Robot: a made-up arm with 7 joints.
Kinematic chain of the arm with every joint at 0, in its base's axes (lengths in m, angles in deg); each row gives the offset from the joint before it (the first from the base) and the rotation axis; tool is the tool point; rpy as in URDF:
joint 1: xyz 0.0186 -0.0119 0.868 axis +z
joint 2: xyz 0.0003 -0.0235 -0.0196 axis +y
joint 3: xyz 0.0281 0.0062 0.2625 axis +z
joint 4: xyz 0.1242 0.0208 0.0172 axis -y
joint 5: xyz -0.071 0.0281 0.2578 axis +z
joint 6: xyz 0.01 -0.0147 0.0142 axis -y
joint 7: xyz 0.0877 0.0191 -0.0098 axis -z
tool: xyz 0.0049 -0.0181 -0.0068 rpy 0 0 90
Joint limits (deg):
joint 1: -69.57..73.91
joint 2: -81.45..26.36
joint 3: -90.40..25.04
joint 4: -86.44..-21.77
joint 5: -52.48..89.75
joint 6: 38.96..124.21
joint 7: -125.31..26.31
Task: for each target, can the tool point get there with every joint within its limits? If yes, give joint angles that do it. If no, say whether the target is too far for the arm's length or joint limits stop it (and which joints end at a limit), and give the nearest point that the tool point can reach.
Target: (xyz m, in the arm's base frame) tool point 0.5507 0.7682 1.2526
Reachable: no: too far | nearest point 0.3763 0.5125 1.1523 | short by 0.325 m
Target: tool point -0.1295 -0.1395 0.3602
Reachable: no: joint limits stop it (at a limit: joint 2, joint 3, joint 4, joint 5, joint 6) | nearest point -0.4042 -0.3762 0.8859 | short by 0.639 m
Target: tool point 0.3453 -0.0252 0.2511
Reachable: no: joint limits stop it (at a limit: joint 2, joint 4, joint 6) | nearest point 0.5695 -0.0343 0.8741 | short by 0.662 m
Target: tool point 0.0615 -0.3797 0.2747
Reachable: no: joint limits stop it (at a limit: joint 1, joint 2, joint 4, joint 6) | nearest point 0.1392 -0.5519 0.8757 | short by 0.630 m
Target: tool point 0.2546 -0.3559 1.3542
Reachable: yes | joints 46.54 -44.25 -60.08 -79.48 20.79 113.64 -7.16
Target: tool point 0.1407 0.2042 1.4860
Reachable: yes | joints 55.03 -8.91 -5.94 -36.06 52.17 80.51 -0.43
